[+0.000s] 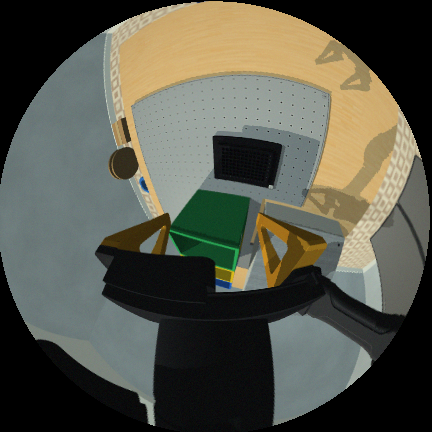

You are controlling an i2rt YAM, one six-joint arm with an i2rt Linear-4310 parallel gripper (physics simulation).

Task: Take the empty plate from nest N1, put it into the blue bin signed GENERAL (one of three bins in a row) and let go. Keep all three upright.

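Places are measured from the arm's base along level axes (x ahead, y left, z up), in centimetres.
Pixels of known places: gripper, fingertip midpoint: (213,217).
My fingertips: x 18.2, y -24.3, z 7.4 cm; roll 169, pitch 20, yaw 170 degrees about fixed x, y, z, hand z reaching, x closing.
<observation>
Ahead of a thing's pixels: the offset from my fingertips to its middle. Level surfaces: height alone.
My gripper (213,217) is open and empty, with its two orange fingers wide apart. Between and beyond the fingertips stands the upright green bin {dx +7.9, dy +18.2, dz -13.3 cm} (212,212), seen from above at a slant. The yellow bin {dx +9.1, dy +31.3, dz -13.3 cm} (225,274) and the blue bin {dx +10.4, dy +44.4, dz -13.3 cm} (223,284) show as narrow strips below it, mostly hidden by the green bin and the gripper body. A black block with a gridded face {dx +0.0, dy +1.7, dz -20.4 cm} (247,162) stands beyond the green bin. I cannot tell whether it is a nest or a plate. No nest label or bin sign is readable.
A grey perforated board {dz -22.3 cm} (175,120) lies on the wooden table (225,35). A grey metal plate (320,225) lies at the right, behind the right finger. A dark round object (124,163), a brown block (121,131) and a blue round object (144,184) are beyond the left table edge.
</observation>
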